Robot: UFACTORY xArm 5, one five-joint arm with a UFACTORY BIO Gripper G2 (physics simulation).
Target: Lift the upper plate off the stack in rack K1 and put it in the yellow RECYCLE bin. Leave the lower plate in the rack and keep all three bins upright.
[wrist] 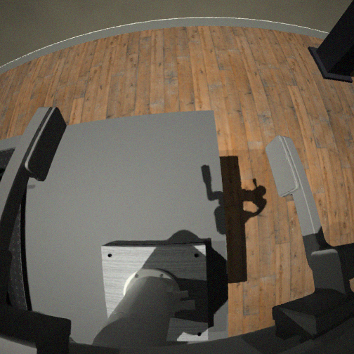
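My gripper is wide open, with one finger at the left and one at the right of the wrist view, and nothing is between the fingertips. It hangs high above the grey table top and the wooden floor beyond its edge. Rack K1, its two plates, the yellow RECYCLE bin and the other bins cannot be made out in the wrist view.
The arm's metal base plate and the pale round arm base are at the bottom. A dark item shows in part at the left edge. A dark post stands on the floor at the top right. Shadows fall on table and floor.
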